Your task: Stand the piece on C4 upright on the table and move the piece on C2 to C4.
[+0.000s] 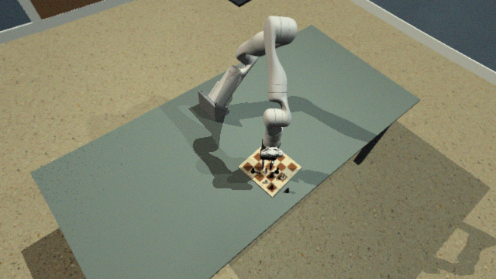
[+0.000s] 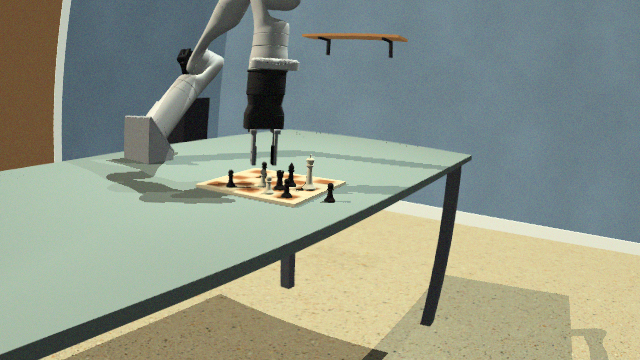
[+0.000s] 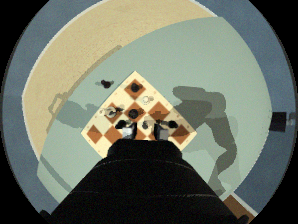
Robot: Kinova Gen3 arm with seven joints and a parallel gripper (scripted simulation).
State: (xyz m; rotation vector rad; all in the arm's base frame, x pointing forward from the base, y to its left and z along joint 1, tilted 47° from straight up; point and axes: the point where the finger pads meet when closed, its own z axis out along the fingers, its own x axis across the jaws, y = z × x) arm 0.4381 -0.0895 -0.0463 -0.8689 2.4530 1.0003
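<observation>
Now: the small chessboard 30 mm to the left of my hand and 60 mm below it. From my hand the other things lie so: tall white piece 80 mm ahead, 30 mm to the left, 30 mm below.
</observation>
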